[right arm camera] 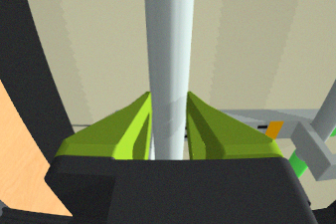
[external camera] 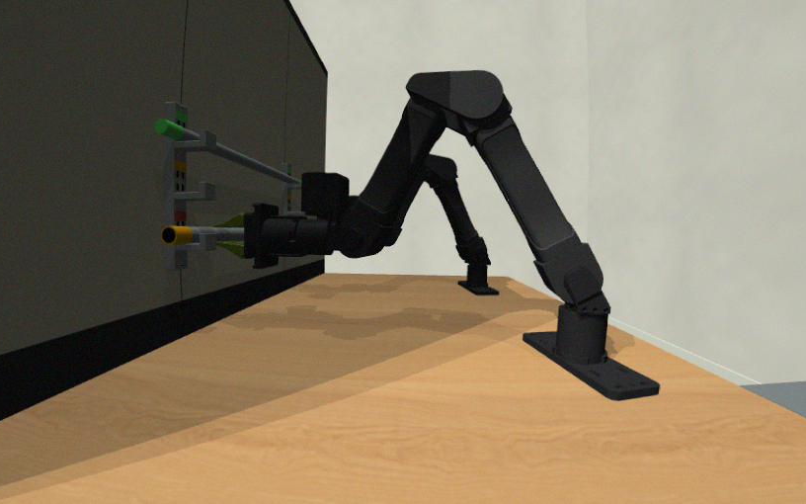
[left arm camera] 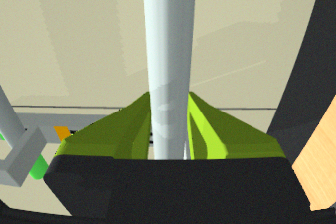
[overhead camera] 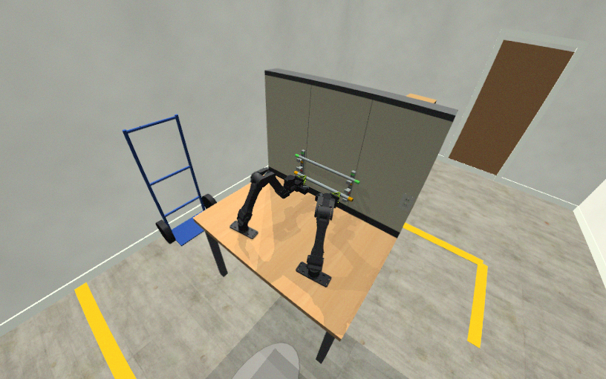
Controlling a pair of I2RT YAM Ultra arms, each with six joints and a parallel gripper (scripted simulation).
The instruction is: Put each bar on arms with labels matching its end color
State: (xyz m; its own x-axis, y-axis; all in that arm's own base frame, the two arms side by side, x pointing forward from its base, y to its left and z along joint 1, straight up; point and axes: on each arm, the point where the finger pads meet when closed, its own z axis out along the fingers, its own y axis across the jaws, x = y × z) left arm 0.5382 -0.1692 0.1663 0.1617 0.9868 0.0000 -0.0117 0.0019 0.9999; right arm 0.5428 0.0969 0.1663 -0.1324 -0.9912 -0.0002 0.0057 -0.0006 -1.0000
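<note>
Right now my left hand is 15 cm to the left of the orange-ended bar. The rest, counted from my left hand: wall panel 10 cm ahead, 17 cm to the right, 26 cm above; green-ended bar 1 cm ahead, 15 cm to the right, 15 cm above.
</note>
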